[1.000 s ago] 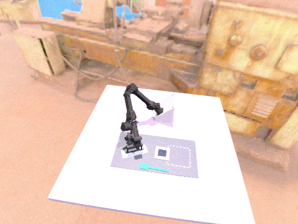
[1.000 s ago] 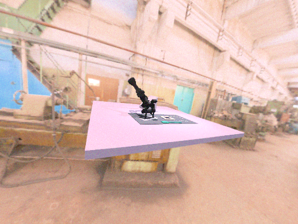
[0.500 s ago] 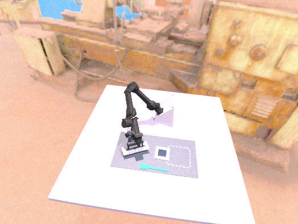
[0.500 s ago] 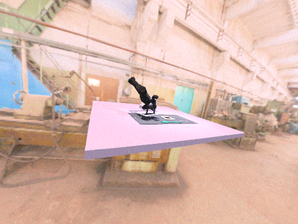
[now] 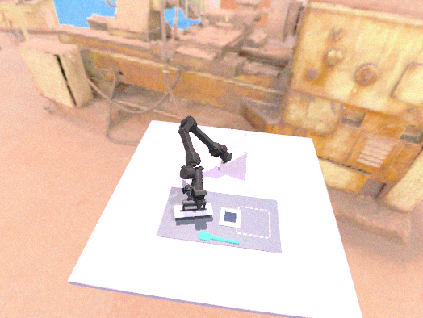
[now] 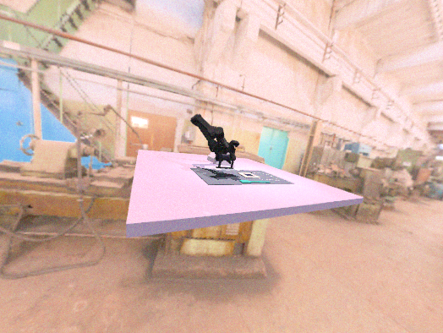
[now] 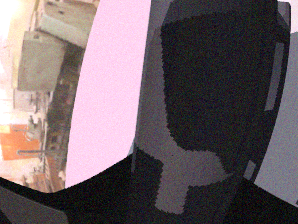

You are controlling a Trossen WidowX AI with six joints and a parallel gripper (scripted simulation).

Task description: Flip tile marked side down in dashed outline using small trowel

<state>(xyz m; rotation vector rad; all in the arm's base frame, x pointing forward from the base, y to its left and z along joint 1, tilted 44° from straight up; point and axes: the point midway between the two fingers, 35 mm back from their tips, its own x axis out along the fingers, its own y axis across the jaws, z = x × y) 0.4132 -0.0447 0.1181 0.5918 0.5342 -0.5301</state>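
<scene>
Right now my gripper tip is 40 mm past the grey mat, 120 mm to the right of it and 110 mm above it. The rest, counted from my gripper tip: teal flat tool: 100 mm ahead, 100 mm to the left, 90 mm below; then trowel: 20 mm behind, 10 mm to the right, 10 mm below; then white tile: 40 mm behind, 170 mm to the left, 90 mm below.
</scene>
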